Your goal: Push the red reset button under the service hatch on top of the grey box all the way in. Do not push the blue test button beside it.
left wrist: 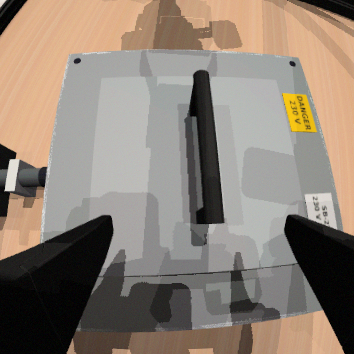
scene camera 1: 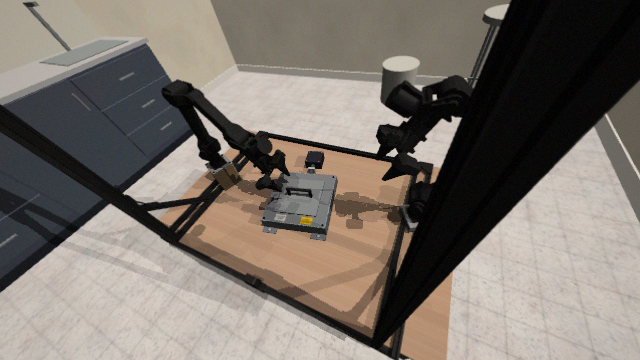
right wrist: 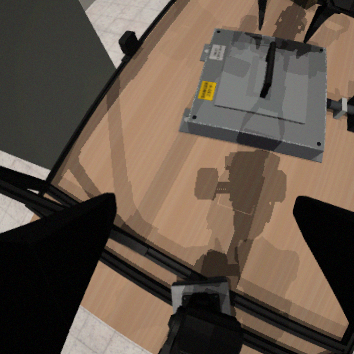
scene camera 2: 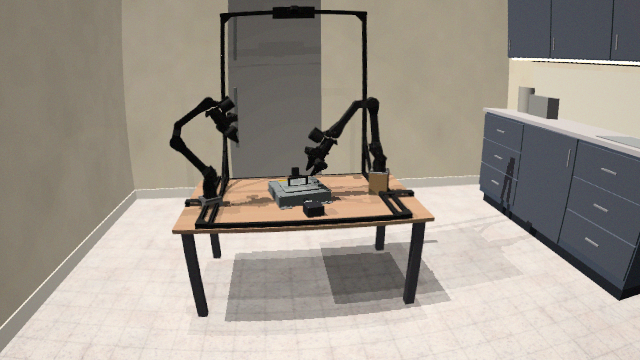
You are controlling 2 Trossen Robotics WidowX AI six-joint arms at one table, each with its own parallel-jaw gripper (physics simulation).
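Note:
The grey box (scene camera 1: 331, 192) (scene camera 2: 300, 199) (left wrist: 75, 125) (right wrist: 207, 107) lies on the table. Its service hatch (scene camera 1: 304, 205) (left wrist: 125, 125) (right wrist: 240, 95) lies flat on top with a black bar handle (scene camera 1: 299, 191) (scene camera 2: 298, 178) (left wrist: 207, 150) (right wrist: 269, 70). The red reset button and blue test button do not show in any view. My left gripper (scene camera 1: 283, 181) (scene camera 2: 312, 171) (left wrist: 199, 223) (right wrist: 281, 35) is open and empty above the box, near the handle's end toward the left arm. My right gripper (scene camera 1: 381, 167) (scene camera 2: 237, 134) (right wrist: 206, 203) is open and empty, raised well away from the box.
A small black box (scene camera 1: 314, 159) (scene camera 2: 313, 208) is joined to the grey box by a short connector (left wrist: 30, 177). A black frame surrounds the table area. A brown block (scene camera 1: 227, 176) (scene camera 2: 378, 182) is under the left arm's base. Yellow and white labels mark the grey box's edge.

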